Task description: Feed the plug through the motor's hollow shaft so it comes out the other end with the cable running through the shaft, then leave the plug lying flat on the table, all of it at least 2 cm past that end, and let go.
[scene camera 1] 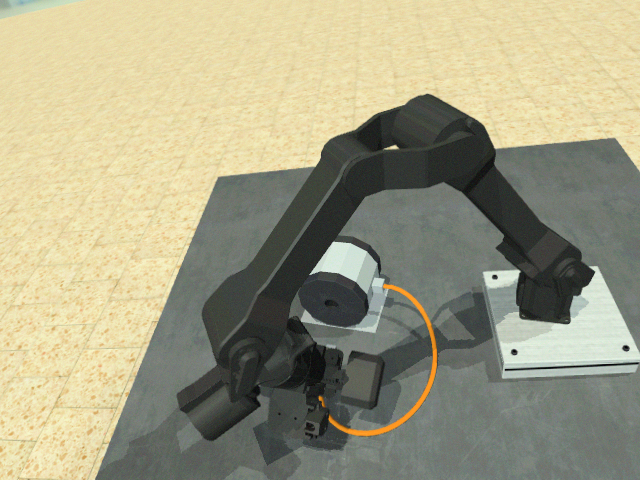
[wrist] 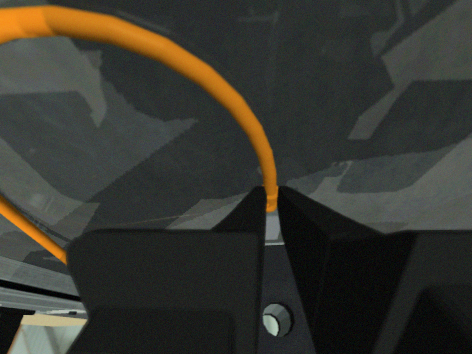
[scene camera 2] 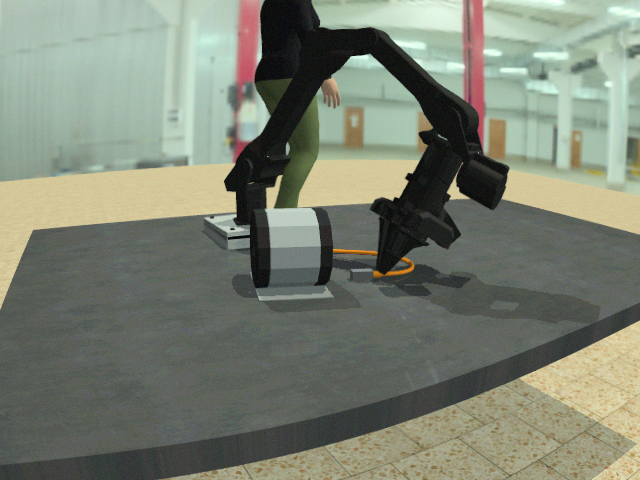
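Note:
The motor is a pale cylinder with dark end faces; the shaft hole shows in the face nearer my gripper. The small grey plug is level, low at the table, outside the motor and a little apart from that face. My gripper is shut on the orange collar at the plug's rear. The orange cable loops from there to the motor's side. The plug is hidden in scene camera 1; whether it touches the table is unclear.
The motor stands on a pale base plate on the dark table. My arm's silver base lies right of the motor in scene camera 1. The cable loop bows out towards that base.

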